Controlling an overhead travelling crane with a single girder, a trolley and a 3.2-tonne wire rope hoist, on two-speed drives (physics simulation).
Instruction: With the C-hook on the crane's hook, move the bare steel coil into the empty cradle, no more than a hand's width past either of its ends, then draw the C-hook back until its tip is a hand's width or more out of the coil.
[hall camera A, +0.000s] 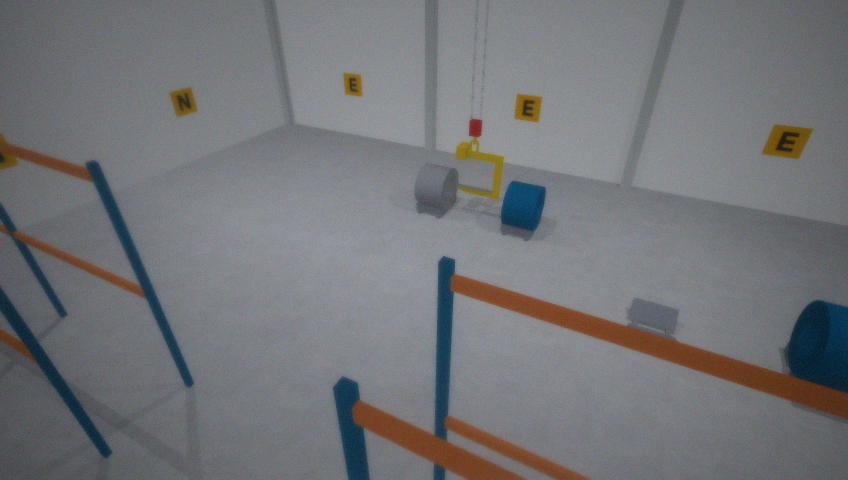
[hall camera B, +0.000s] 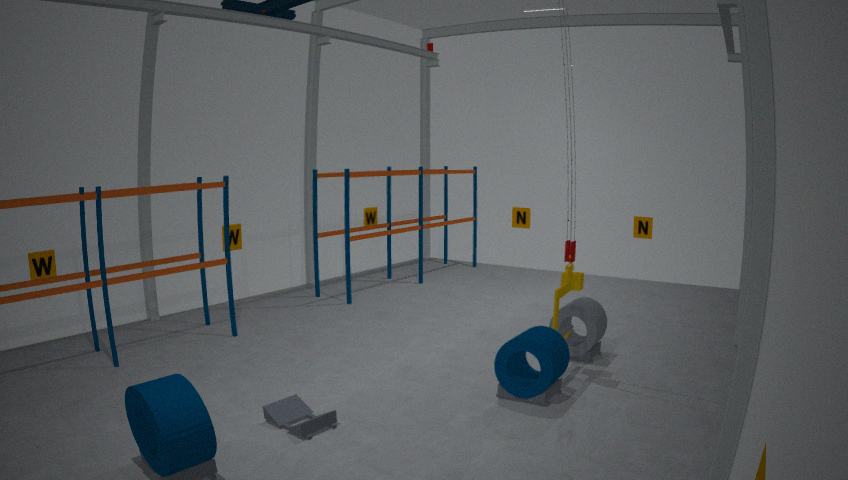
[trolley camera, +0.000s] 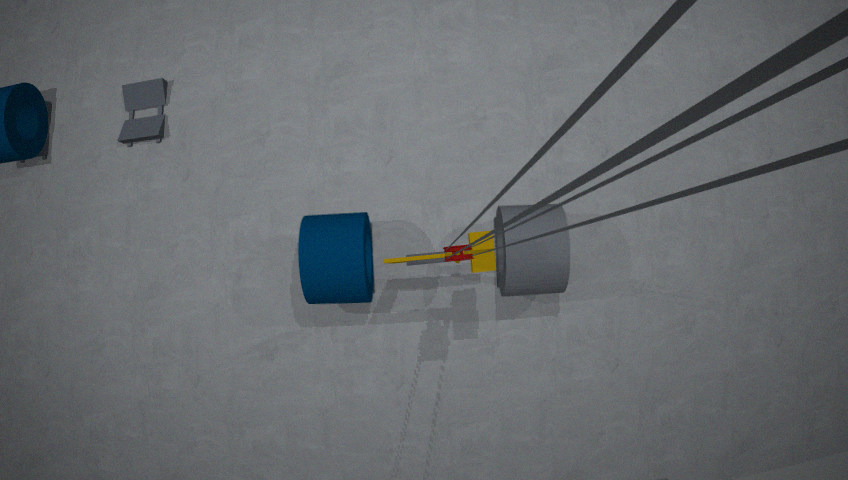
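Note:
The bare grey steel coil rests in a cradle, its bore facing the blue coil nearby. My yellow C-hook hangs upright from the red hook block between these two coils. It is open and carries nothing. Its lower arm points at the grey coil, about level with the bore. In hall camera A the arm's end meets the coil's near edge; whether the tip is inside the bore is unclear. The empty cradle stands well away, near another blue coil.
A blue coil stands close behind the C-hook's back. A second blue coil stands beyond the empty cradle. Blue and orange racks stand along the west side.

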